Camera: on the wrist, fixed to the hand. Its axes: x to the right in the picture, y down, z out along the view.
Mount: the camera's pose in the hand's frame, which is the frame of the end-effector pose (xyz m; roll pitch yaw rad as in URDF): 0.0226 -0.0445 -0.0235 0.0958 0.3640 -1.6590
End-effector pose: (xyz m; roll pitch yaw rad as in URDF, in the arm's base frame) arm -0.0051 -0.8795 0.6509 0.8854 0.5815 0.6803
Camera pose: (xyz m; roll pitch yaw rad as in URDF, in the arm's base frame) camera -0.0052 -0.8924 0.5973 -1.0381 0.8410 -1.9716
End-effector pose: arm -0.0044 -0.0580 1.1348 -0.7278 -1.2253 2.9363
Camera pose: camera 0.0092 -0.0109 1.1601 1.3756 -0.0422 0.9965
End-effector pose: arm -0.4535 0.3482 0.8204 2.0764 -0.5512 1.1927
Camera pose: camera -0.4802 0.3950 0.8088 2.6372 0.6310 2.4277
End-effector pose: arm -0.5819 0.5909 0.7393 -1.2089 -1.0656 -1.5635
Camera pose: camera -0.6198 0.6088 0.7752 1.3554 -0.2924 2.3422
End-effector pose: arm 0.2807 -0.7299 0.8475 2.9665 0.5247 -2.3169
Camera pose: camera 0.2974 -0.7824 0.8495 -2.4950 -0.2058 -0.7697
